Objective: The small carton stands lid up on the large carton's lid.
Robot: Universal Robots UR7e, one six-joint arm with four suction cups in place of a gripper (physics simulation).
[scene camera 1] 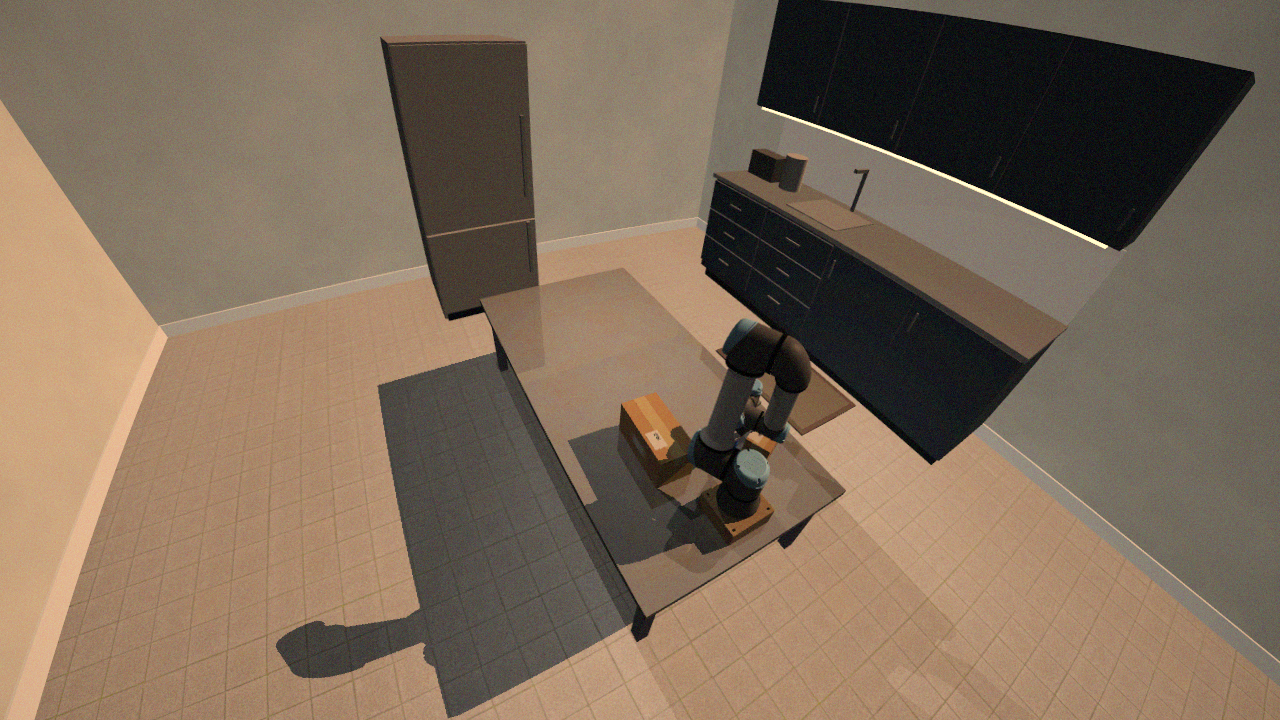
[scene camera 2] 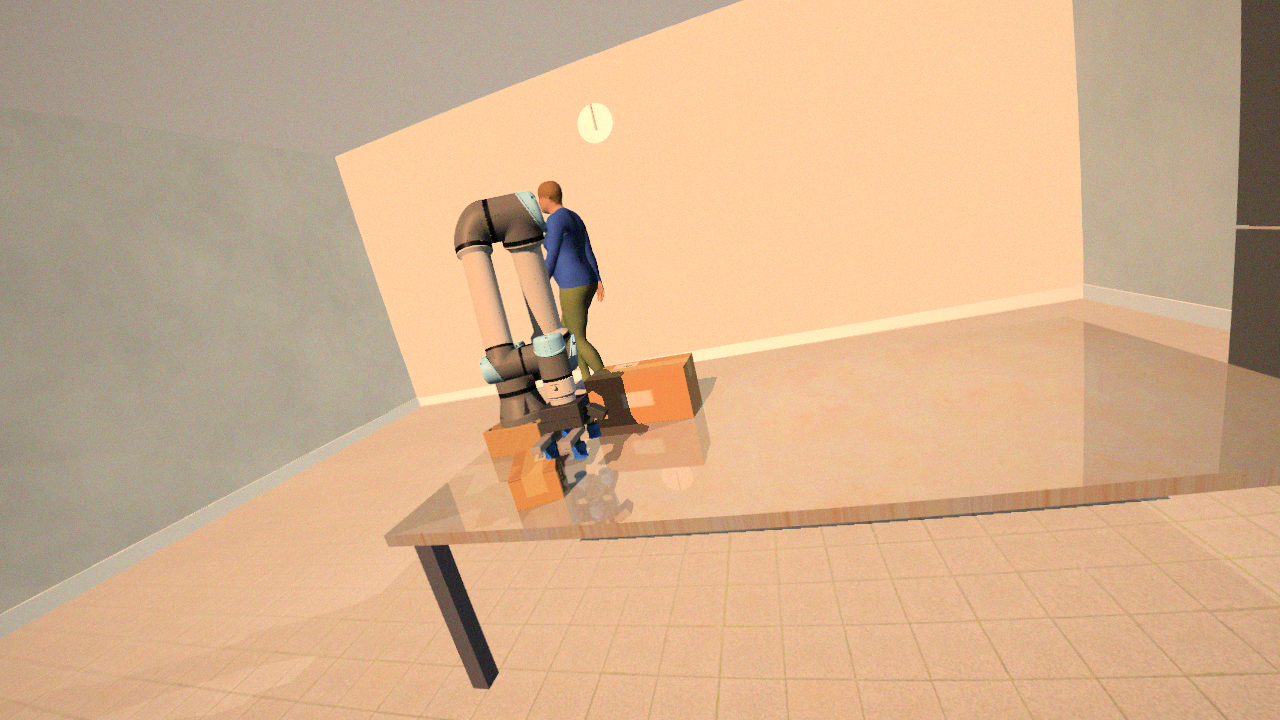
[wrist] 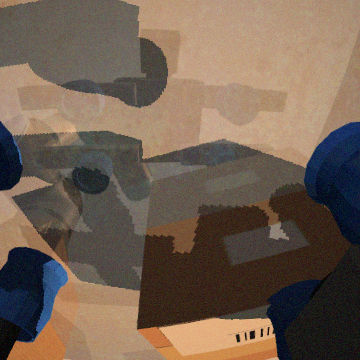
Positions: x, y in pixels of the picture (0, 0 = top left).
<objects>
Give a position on my suction head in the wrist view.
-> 38, 277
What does the large carton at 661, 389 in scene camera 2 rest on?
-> The table.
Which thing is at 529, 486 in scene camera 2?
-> A small carton.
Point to a large carton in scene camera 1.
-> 657, 439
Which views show the large carton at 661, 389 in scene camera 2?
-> Scene camera 1 and scene camera 2 only.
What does my suction head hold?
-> A small carton.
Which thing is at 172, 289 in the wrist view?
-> A small carton.
</objects>
